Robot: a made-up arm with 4 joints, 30 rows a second.
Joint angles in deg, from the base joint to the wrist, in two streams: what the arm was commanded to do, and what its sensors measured. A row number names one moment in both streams.
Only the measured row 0 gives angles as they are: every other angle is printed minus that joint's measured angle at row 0.
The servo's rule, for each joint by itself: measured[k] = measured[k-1] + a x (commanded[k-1-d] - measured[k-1]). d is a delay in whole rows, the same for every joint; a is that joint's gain. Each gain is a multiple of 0.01, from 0.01 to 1. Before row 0 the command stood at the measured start. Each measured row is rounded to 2 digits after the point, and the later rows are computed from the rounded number. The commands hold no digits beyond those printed.
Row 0, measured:
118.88 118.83 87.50 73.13
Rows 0 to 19, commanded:
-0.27 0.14 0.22 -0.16
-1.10 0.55 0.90 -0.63
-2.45 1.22 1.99 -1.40
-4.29 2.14 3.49 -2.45
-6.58 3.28 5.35 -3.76
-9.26 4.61 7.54 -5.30
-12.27 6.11 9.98 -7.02
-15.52 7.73 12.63 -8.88
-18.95 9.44 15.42 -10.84
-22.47 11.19 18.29 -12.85
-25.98 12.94 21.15 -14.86
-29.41 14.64 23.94 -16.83
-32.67 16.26 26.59 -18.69
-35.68 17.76 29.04 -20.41
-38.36 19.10 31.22 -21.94
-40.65 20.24 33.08 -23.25
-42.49 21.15 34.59 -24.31
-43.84 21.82 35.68 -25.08
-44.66 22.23 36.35 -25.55
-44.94 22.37 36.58 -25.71
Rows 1 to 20, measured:
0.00 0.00 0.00 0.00
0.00 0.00 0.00 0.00
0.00 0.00 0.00 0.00
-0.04 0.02 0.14 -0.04
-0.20 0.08 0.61 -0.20
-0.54 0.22 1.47 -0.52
-1.10 0.45 2.72 -1.04
-1.92 0.79 4.35 -1.77
-3.02 1.25 6.33 -2.72
-4.41 1.83 8.59 -3.88
-6.08 2.54 11.09 -5.23
-8.01 3.37 13.77 -6.74
-10.18 4.31 16.57 -8.39
-12.55 5.35 19.41 -10.14
-15.08 6.46 22.22 -11.95
-17.72 7.64 24.93 -13.77
-20.41 8.85 27.48 -15.56
-23.10 10.08 29.80 -17.28
-25.73 11.30 31.83 -18.89
-28.24 12.48 33.54 -20.35
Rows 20 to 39, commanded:
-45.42 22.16 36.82 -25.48
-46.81 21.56 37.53 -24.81
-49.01 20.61 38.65 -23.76
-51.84 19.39 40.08 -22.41
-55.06 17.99 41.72 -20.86
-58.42 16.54 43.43 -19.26
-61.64 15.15 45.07 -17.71
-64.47 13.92 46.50 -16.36
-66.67 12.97 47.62 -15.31
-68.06 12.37 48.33 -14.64
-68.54 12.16 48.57 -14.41
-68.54 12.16 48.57 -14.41
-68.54 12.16 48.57 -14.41
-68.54 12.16 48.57 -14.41
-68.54 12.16 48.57 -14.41
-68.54 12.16 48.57 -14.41
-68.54 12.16 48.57 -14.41
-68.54 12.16 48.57 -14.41
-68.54 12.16 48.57 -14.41
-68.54 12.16 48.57 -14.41
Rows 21 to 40, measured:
-30.58 13.60 34.87 -21.63
-32.69 14.64 35.79 -22.69
-34.53 15.57 36.28 -23.51
-36.16 16.36 36.61 -24.04
-37.76 16.98 37.18 -24.25
-39.45 17.42 38.09 -24.12
-41.31 17.66 39.32 -23.66
-43.37 17.70 40.81 -22.90
-45.63 17.56 42.43 -21.92
-48.03 17.27 44.07 -20.78
-50.50 16.87 45.58 -19.59
-52.93 16.40 46.84 -18.43
-55.20 15.92 47.76 -17.41
-57.20 15.47 48.26 -16.60
-58.90 15.07 48.45 -16.01
-60.35 14.72 48.52 -15.58
-61.58 14.41 48.55 -15.26
-62.62 14.14 48.56 -15.03
-63.51 13.90 48.57 -14.86
-64.26 13.69 48.57 -14.74

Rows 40 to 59, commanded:
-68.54 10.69 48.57 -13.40
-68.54 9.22 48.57 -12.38
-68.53 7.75 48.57 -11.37
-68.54 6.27 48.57 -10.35
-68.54 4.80 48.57 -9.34
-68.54 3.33 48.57 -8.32
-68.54 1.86 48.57 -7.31
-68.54 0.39 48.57 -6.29
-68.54 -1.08 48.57 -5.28
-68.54 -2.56 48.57 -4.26
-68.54 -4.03 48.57 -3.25
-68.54 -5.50 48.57 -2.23
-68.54 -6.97 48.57 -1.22
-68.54 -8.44 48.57 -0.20
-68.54 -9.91 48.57 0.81
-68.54 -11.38 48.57 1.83
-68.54 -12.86 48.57 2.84
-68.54 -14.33 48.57 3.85
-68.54 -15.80 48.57 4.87
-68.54 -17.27 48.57 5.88
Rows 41 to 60, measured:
-64.90 13.51 48.57 -14.65
-65.45 13.35 48.57 -14.59
-65.91 13.21 48.57 -14.54
-66.30 12.91 48.57 -14.23
-66.64 12.47 48.57 -13.73
-66.92 11.90 48.57 -13.09
-67.16 11.22 48.57 -12.35
-67.37 10.45 48.57 -11.54
-67.55 9.60 48.57 -10.67
-67.70 8.67 48.57 -9.76
-67.83 7.68 48.57 -8.82
-67.94 6.63 48.57 -7.86
-68.03 5.53 48.57 -6.89
-68.11 4.38 48.57 -5.91
-68.17 3.19 48.57 -4.92
-68.23 1.97 48.57 -3.92
-68.28 0.72 48.57 -2.92
-68.32 -0.56 48.57 -1.91
-68.35 -1.86 48.57 -0.90
-68.38 -3.18 48.57 0.11

